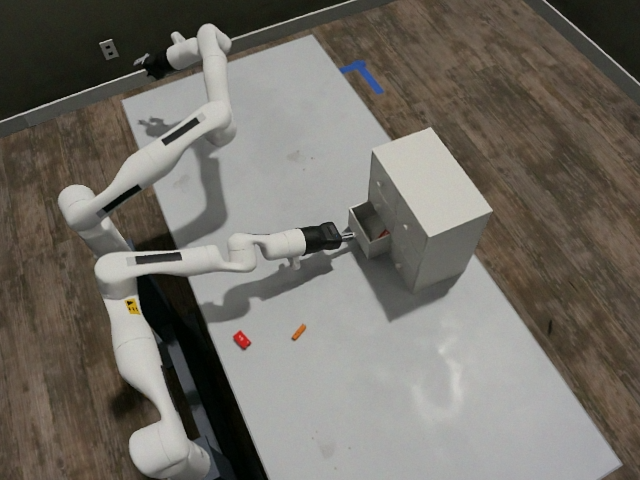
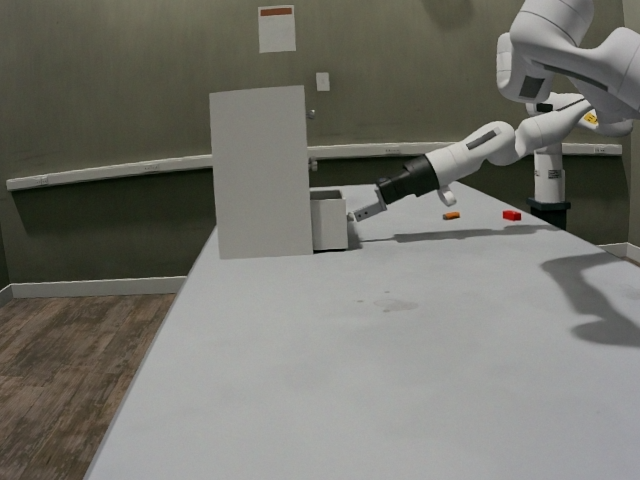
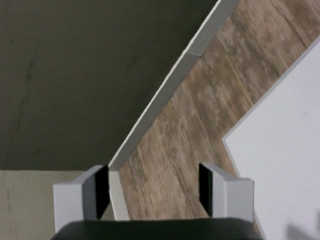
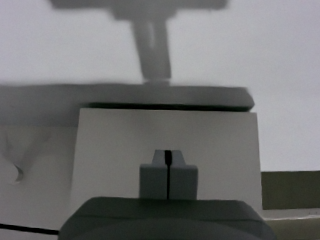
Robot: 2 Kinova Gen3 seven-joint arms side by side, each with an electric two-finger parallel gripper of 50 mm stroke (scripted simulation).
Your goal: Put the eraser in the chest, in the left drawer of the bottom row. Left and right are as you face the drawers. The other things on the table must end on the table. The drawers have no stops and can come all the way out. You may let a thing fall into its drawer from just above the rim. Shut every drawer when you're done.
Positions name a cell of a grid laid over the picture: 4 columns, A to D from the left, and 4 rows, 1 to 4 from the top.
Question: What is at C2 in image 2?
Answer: My right gripper.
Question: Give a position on a drawer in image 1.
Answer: At C2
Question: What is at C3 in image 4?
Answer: My right gripper.
